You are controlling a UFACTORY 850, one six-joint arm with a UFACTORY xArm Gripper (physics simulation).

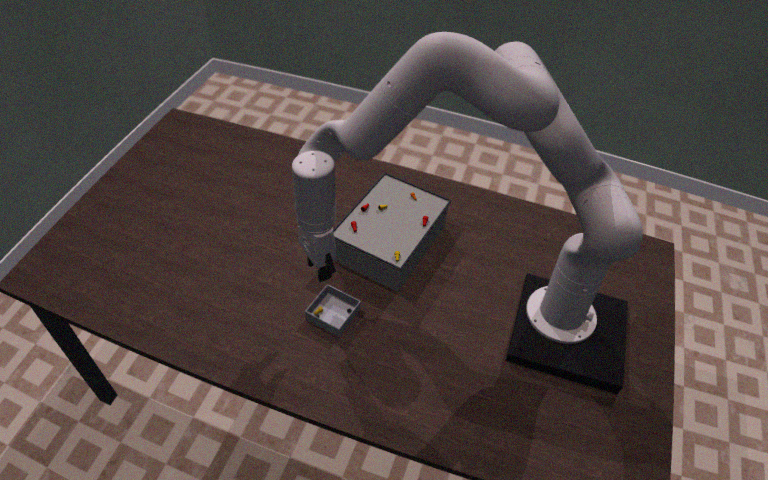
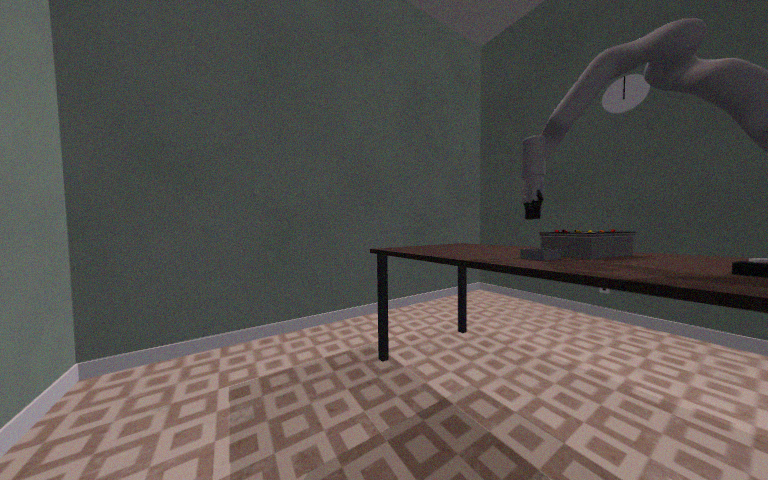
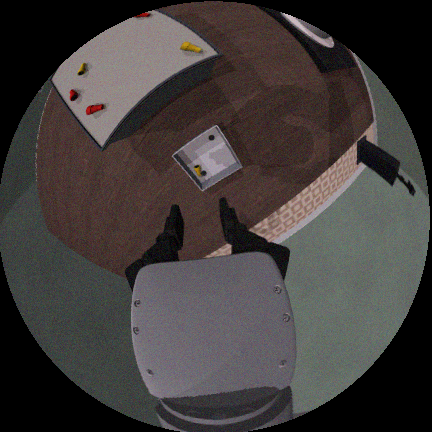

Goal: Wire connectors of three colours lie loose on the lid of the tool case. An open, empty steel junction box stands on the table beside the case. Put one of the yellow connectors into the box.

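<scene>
The steel junction box [image 1: 338, 328] [image 2: 532, 254] [image 3: 223, 181] stands on the table beside the tool case. A yellow connector [image 1: 318, 310] [image 3: 198, 170] lies inside the box, near one corner. My gripper [image 1: 323, 272] [image 2: 532, 215] [image 3: 199, 210] is open and empty, above the table and higher than the box. Two more yellow connectors lie on the lid of the tool case: one connector [image 1: 397, 256] [image 3: 190, 47] near a corner, the other connector [image 1: 382, 207] [image 3: 82, 69] farther in.
The tool case [image 1: 368, 268] [image 2: 611, 246] [image 3: 165, 95] stands close to the box, taller than it. Red connectors [image 1: 353, 226] [image 3: 95, 109] and an orange connector [image 1: 414, 196] lie on its lid. The arm's black base plate [image 1: 566, 366] is on the table [image 1: 198, 254].
</scene>
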